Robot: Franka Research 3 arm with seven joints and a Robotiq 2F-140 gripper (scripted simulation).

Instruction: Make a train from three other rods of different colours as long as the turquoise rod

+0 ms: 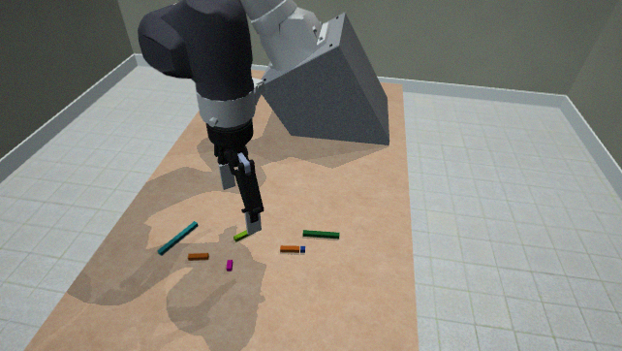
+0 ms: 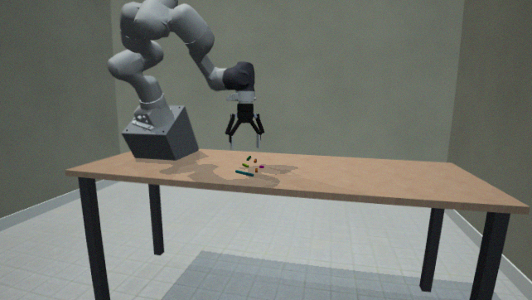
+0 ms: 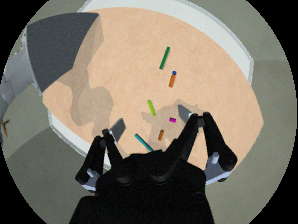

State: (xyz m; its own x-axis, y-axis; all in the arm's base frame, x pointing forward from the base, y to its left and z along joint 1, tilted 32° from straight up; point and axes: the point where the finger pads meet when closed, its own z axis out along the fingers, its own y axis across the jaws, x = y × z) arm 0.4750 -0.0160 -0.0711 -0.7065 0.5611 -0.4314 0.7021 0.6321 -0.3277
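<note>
The lime rod is 100 mm below my hand. Round my hand: blue rod (130 mm to the left, 100 mm below); magenta rod (80 mm ahead, 100 mm below); turquoise rod (50 mm ahead, 130 mm to the right, 100 mm below).
</note>
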